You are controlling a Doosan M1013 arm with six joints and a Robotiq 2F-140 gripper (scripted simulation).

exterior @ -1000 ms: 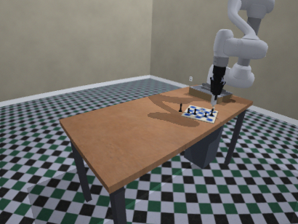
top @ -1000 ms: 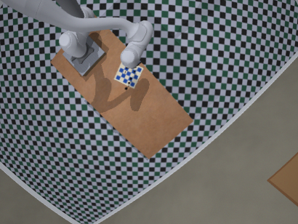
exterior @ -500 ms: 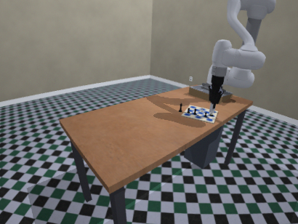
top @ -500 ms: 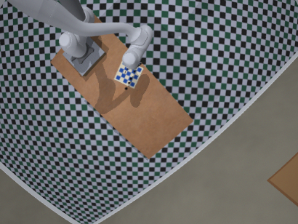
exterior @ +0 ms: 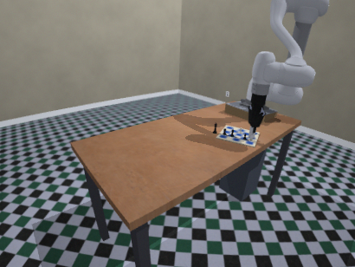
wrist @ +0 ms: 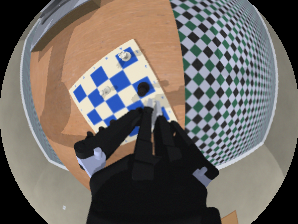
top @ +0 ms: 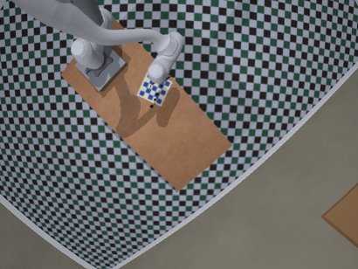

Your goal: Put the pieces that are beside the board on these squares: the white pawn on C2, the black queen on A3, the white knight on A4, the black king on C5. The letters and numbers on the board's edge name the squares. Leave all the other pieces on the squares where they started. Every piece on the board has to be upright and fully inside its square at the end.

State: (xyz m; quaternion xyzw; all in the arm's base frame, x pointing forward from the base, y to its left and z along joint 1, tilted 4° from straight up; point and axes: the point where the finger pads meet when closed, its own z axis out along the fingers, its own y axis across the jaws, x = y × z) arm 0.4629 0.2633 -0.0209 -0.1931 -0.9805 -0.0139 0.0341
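The white knight lies 30 mm below my hand. From my hand the other things lie so: black chess piece: 200 mm to the right, 80 mm ahead, 20 mm below; then blue-and-white chessboard: 80 mm to the right, 50 mm below, 10 mm behind; then small white piece: 100 mm to the right, 40 mm below, 40 mm behind.
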